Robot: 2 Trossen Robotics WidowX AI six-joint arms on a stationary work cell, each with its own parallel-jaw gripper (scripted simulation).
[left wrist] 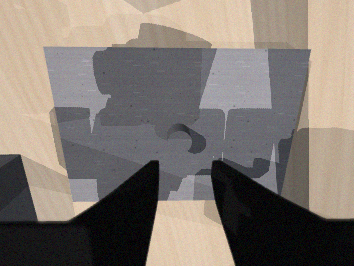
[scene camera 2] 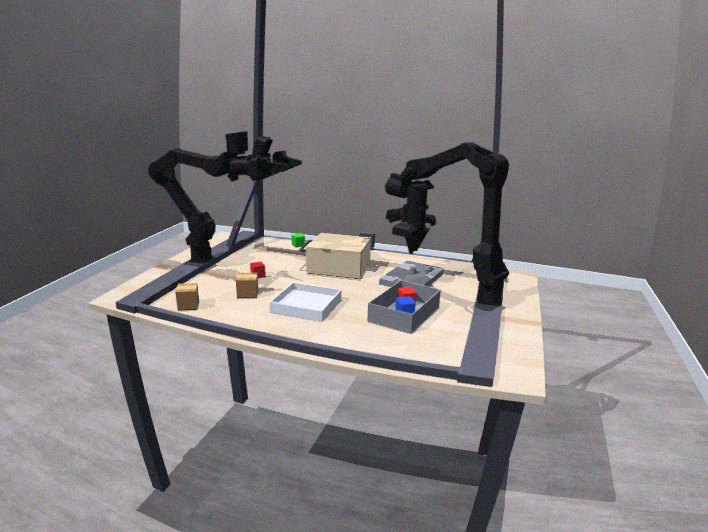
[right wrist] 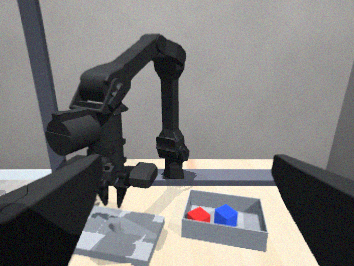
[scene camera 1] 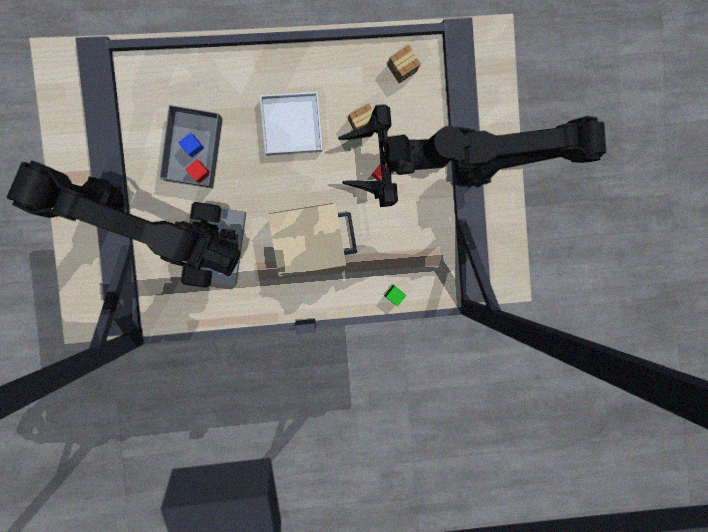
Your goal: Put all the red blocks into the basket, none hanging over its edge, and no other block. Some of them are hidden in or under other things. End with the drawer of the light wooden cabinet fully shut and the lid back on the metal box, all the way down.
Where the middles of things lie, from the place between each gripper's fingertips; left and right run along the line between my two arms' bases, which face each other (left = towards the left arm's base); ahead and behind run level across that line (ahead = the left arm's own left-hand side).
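My left gripper is now 250 mm short of the metal box (scene camera 1: 181,121), 30 mm to the right of it and 90 mm above it. The white basket (scene camera 1: 292,125) is 290 mm ahead of my left hand, 220 mm to the right of it and 110 mm below it. Then there is the light wooden cabinet (scene camera 1: 309,239), which sits 240 mm to the right of my left hand, 10 mm behind it and 80 mm below it, while the grey metal lid (scene camera 2: 423,274) is 100 mm below my left hand.
Counted from my right hand, the light wooden cabinet is 14 cm behind it, 11 cm to the left of it and 30 cm below it. The white basket is 16 cm ahead of my right hand, 13 cm to the left of it and 33 cm below it. I find the metal box 39 cm to the left of my right hand, 12 cm ahead of it and 32 cm below it, and the grey metal lid 36 cm to the left of my right hand, 13 cm behind it and 33 cm below it.
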